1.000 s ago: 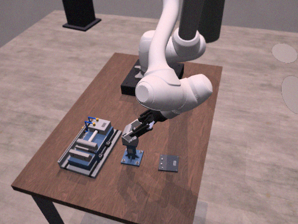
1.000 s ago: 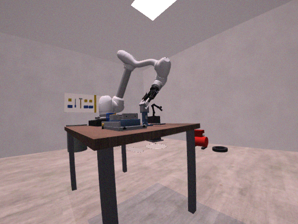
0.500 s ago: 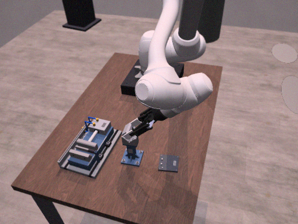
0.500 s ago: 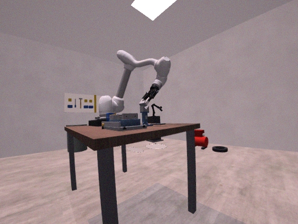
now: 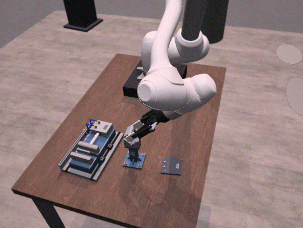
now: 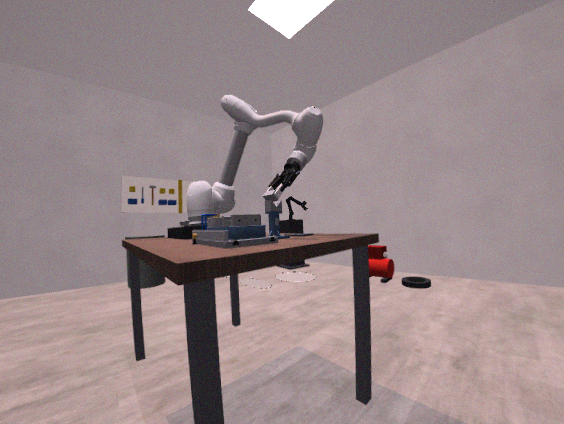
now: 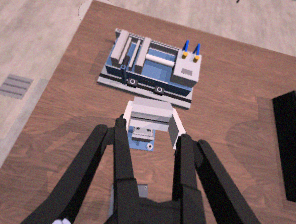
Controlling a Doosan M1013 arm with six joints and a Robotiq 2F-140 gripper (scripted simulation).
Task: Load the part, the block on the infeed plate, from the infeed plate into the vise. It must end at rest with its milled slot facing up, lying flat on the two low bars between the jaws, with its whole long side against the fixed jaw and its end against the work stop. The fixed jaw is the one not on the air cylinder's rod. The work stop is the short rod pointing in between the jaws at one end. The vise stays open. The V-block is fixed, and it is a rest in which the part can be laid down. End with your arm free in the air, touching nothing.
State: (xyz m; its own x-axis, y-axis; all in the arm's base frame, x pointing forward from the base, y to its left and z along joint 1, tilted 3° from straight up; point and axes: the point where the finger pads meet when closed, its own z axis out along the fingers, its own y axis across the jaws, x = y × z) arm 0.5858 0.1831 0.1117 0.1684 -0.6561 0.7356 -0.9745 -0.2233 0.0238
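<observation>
The part lies 10 mm to the right of my hand and 10 mm below it. Round my hand: air cylinder: 220 mm to the right, 120 mm below, 50 mm behind; work stop: 160 mm to the right, 110 mm below, 110 mm ahead; moving jaw: 210 mm to the right, 120 mm below, 80 mm ahead.
</observation>
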